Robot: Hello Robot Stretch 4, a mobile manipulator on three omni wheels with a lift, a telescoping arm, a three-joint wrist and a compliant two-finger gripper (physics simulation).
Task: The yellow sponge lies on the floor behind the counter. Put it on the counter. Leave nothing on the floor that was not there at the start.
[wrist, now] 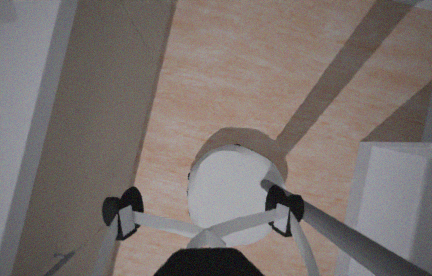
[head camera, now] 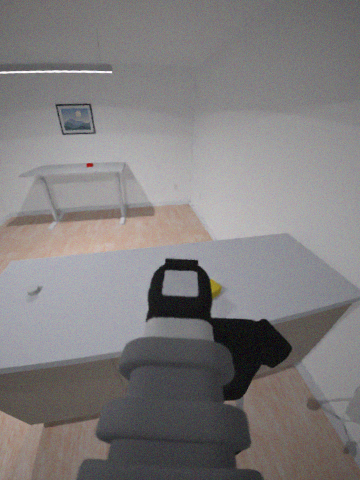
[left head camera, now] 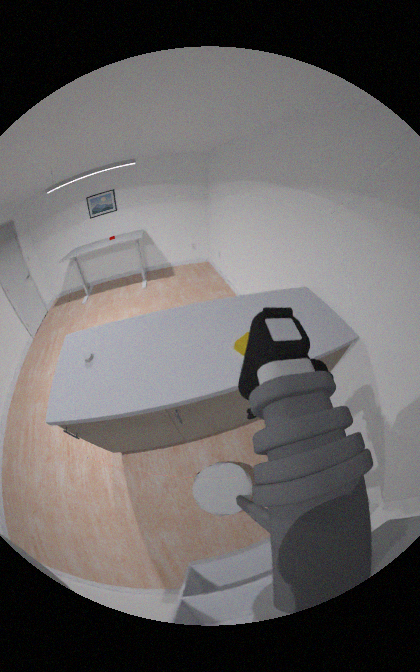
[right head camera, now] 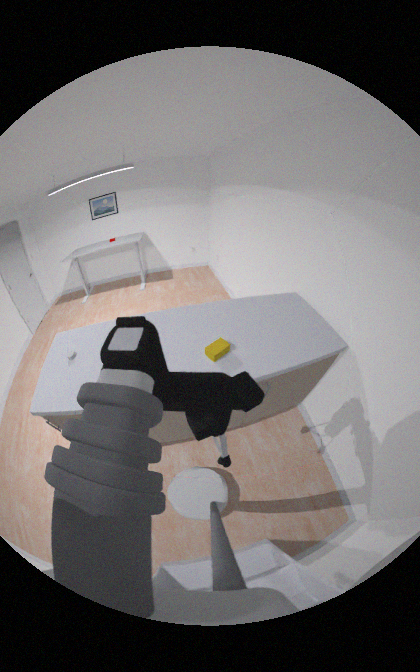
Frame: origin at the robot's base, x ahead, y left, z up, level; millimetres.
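Seen in the pictures: gripper, fingertip midpoint: (wrist: 204,202); robot's base, link origin: (wrist: 231,189).
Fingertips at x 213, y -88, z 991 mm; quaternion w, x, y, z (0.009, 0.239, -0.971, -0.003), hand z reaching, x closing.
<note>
Pixels of each thing's top centre, then the offset from my fingertips to it. Level surfaces: height alone.
- yellow sponge, top centre: (head camera: 208,287) dx +434, dy -33, dz -63 mm
- counter, surface height: dz -108 mm
- small pale object, top centre: (head camera: 32,288) dx +386, dy +767, dz -84 mm
- far table, surface height: dz -68 mm
The yellow sponge (head camera: 215,288) (left head camera: 241,344) (right head camera: 217,349) lies on top of the counter (head camera: 100,300) (left head camera: 150,360) (right head camera: 280,330) (wrist: 20,100), towards its right part. The arm hides part of it in the head and left head views; it shows whole in the right head view. It does not show in the wrist view. My gripper (wrist: 204,202) is open, with its fingertips wide apart and no object between them. It hangs on the near side of the counter, beyond the counter edge, above the floor and a white disc, apart from the sponge.
A small pale object (head camera: 34,290) (left head camera: 89,357) (right head camera: 71,355) lies on the counter's left part. A white round disc (left head camera: 222,489) (right head camera: 195,492) (wrist: 225,185) is low in front of the counter. A far table (head camera: 107,169) bears a red object (head camera: 89,165) (left head camera: 112,238) (right head camera: 112,240). A wall is at the right.
</note>
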